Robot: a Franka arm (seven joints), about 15 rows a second.
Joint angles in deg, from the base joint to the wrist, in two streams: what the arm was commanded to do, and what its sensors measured. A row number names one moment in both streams.
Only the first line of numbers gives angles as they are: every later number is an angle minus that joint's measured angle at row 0.
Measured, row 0:
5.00, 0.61, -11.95, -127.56, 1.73, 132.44, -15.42
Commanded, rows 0 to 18:
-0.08, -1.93, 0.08, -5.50, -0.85, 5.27, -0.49
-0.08, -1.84, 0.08, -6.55, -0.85, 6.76, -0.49
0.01, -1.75, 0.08, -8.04, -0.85, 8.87, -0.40
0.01, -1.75, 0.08, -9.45, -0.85, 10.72, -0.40
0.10, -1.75, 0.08, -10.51, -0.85, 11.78, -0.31
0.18, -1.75, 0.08, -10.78, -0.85, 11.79, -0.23
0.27, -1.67, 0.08, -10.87, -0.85, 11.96, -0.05
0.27, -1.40, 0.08, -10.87, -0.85, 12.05, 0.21
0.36, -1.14, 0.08, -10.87, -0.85, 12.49, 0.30
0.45, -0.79, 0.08, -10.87, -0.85, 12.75, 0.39
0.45, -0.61, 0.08, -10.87, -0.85, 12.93, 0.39
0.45, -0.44, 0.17, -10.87, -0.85, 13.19, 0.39
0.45, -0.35, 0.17, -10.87, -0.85, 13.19, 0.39
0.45, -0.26, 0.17, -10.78, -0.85, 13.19, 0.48
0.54, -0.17, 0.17, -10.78, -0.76, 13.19, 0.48
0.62, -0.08, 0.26, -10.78, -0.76, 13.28, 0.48
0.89, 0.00, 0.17, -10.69, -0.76, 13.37, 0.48
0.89, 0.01, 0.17, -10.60, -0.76, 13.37, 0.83
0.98, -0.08, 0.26, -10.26, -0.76, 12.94, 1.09
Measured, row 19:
0.40, 0.12, 0.28, -10.00, -0.12, 11.92, -0.04
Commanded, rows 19 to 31:
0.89, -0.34, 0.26, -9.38, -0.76, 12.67, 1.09
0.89, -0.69, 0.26, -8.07, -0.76, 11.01, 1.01
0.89, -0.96, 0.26, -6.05, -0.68, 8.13, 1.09
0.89, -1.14, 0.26, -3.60, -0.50, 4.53, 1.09
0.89, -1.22, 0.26, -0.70, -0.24, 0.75, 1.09
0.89, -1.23, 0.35, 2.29, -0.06, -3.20, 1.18
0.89, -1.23, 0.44, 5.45, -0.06, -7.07, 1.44
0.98, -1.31, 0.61, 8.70, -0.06, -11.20, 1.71
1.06, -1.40, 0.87, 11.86, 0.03, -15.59, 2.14
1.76, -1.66, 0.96, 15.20, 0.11, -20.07, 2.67
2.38, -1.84, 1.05, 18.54, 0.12, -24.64, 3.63
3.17, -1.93, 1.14, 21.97, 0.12, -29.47, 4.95
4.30, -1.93, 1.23, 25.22, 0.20, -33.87, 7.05
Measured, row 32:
1.85, -2.45, 1.08, 15.85, -0.08, -22.38, 2.65
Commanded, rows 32 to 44:
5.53, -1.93, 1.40, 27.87, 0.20, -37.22, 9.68
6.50, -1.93, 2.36, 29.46, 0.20, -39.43, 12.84
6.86, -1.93, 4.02, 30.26, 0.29, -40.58, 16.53
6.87, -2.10, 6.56, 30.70, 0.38, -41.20, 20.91
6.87, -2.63, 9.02, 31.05, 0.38, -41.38, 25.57
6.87, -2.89, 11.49, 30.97, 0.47, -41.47, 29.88
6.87, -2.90, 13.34, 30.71, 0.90, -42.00, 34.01
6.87, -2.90, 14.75, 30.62, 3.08, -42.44, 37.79
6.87, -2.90, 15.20, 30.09, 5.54, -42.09, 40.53
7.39, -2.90, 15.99, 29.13, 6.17, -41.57, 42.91
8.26, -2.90, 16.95, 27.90, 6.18, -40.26, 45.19
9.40, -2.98, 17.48, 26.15, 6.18, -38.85, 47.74
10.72, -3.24, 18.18, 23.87, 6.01, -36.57, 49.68
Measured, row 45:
8.37, -2.71, 16.80, 28.46, 4.84, -40.63, 43.69
